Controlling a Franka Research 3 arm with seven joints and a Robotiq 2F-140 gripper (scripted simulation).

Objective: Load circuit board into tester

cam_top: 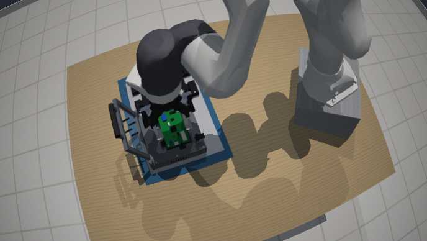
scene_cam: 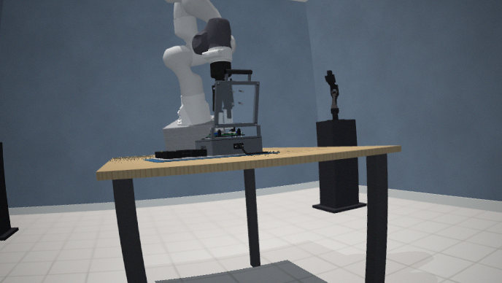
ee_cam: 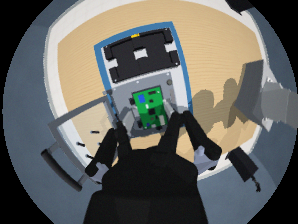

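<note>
My gripper is now 10 mm past the green circuit board and 40 mm above it. The rest, counted from my hand: black post: 70 mm behind, 50 mm to the left, 30 mm below; see-through lid: 120 mm ahead, 10 mm to the left, 70 mm above.
</note>
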